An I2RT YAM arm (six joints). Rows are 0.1 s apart.
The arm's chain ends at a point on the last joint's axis. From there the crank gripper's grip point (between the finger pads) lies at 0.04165 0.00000 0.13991 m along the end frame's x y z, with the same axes.
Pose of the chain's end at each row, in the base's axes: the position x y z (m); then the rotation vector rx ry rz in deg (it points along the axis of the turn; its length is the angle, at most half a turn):
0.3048 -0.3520 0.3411 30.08 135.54 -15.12
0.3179 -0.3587 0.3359 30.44 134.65 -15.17
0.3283 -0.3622 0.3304 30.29 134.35 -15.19
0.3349 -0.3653 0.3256 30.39 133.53 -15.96
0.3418 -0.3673 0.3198 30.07 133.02 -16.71
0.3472 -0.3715 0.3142 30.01 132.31 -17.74
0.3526 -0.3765 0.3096 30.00 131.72 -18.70
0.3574 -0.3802 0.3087 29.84 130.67 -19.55
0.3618 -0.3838 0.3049 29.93 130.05 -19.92
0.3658 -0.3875 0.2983 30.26 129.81 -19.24
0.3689 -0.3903 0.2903 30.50 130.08 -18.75
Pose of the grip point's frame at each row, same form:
0.3586 -0.3850 0.2095 30.08 135.54 -15.12
0.3734 -0.3923 0.2051 30.44 134.65 -15.17
0.3845 -0.3960 0.2000 30.29 134.35 -15.19
0.3922 -0.4011 0.1962 30.39 133.53 -15.96
0.3998 -0.4047 0.1912 30.07 133.02 -16.71
0.4060 -0.4112 0.1866 30.01 132.31 -17.74
0.4119 -0.4184 0.1829 30.00 131.72 -18.70
0.4182 -0.4242 0.1835 29.84 130.67 -19.55
0.4235 -0.4289 0.1805 29.93 130.05 -19.92
0.4284 -0.4315 0.1740 30.26 129.81 -19.24
0.4311 -0.4333 0.1655 30.50 130.08 -18.75

